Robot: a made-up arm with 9 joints. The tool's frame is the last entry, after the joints.
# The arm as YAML. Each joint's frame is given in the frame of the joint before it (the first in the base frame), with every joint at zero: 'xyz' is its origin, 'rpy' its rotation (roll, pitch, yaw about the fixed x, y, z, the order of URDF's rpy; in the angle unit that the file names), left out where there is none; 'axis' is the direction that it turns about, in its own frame. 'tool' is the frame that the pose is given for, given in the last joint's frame.
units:
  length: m
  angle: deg
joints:
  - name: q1
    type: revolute
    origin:
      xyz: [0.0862, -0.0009, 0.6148]
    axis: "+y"
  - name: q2
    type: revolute
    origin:
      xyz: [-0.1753, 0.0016, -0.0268]
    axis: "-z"
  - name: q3
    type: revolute
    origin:
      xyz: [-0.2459, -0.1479, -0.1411]
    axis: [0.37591, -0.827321, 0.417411]
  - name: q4
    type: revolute
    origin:
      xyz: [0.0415, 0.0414, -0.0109]
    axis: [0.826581, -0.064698, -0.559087]
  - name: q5
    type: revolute
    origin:
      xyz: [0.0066, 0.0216, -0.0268]
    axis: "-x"
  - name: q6
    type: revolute
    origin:
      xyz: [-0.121, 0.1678, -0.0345]
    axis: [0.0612, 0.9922, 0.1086]
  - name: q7
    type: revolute
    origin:
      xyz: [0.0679, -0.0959, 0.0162]
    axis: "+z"
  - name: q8
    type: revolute
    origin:
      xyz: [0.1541, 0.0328, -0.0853]
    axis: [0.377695, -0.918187, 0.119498]
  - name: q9
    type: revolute
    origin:
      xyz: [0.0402, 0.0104, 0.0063]
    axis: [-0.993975, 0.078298, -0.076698]
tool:
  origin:
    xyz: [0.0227, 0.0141, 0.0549]
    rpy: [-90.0, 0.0, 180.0]
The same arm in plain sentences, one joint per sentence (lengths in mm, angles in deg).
The arm has nine revolute joints in a row. What follows holds with every joint at zero, and every direction is one of the base frame's.
The first joint lies 86.2 mm along +x and 0.9 mm along -y and 614.8 mm along +z from the base frame's origin and turns about +y.
The second joint lies 175.3 mm along -x and 1.6 mm along +y and 26.8 mm along -z from the first joint and turns about -z.
The third joint lies 245.9 mm along -x and 147.9 mm along -y and 141.1 mm along -z from the second joint and turns about the direction (0.37591, -0.827321, 0.417411).
The fourth joint lies 41.5 mm along +x and 41.4 mm along +y and 10.9 mm along -z from the third joint and turns about the direction (0.826581, -0.064698, -0.559087).
The fifth joint lies 6.6 mm along +x and 21.6 mm along +y and 26.8 mm along -z from the fourth joint and turns about -x.
The sixth joint lies 121.0 mm along -x and 167.8 mm along +y and 34.5 mm along -z from the fifth joint and turns about the direction (0.0612, 0.9922, 0.1086).
The seventh joint lies 67.9 mm along +x and 95.9 mm along -y and 16.2 mm along +z from the sixth joint and turns about +z.
The eighth joint lies 154.1 mm along +x and 32.8 mm along +y and 85.3 mm along -z from the seventh joint and turns about the direction (0.377695, -0.918187, 0.119498).
The ninth joint lies 40.2 mm along +x and 10.4 mm along +y and 6.3 mm along +z from the eighth joint and turns about the direction (-0.993975, 0.078298, -0.076698).
The tool frame, which is the frame that the pose is given for, lies 22.7 mm along +x and 14.1 mm along +y and 54.9 mm along +z from the ninth joint; its axes are the base frame's turned by roll -90.00, pitch 0.00 and yaw 180.00 deg (as in URDF: about the fixed x, then y, then z).

